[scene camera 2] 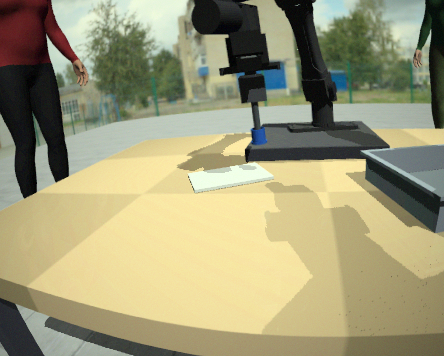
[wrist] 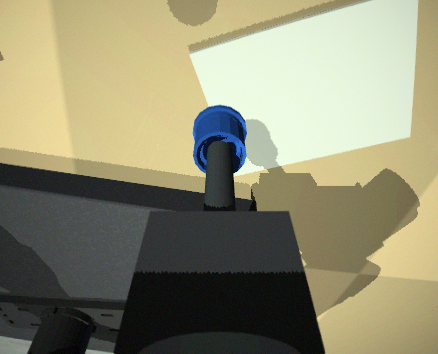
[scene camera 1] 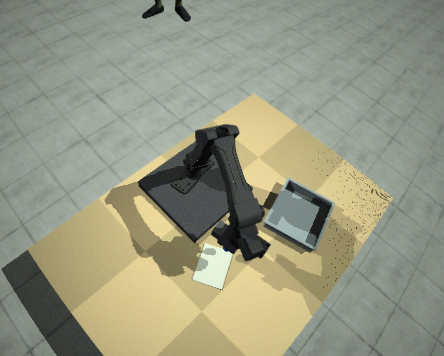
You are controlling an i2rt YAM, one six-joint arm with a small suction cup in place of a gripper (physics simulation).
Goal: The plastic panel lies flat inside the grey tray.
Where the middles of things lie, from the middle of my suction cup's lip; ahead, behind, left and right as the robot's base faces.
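My suction cup: 10 mm past the pale plastic panel (scene camera 2: pixel 213 179), 60 mm to the left of it, 70 mm above it. Grey tray (scene camera 2: pixel 402 173), from my suction cup: 160 mm ahead, 310 mm to the left, 50 mm below. Going by their middles, pale plastic panel nearest to my suction cup of the things named here.
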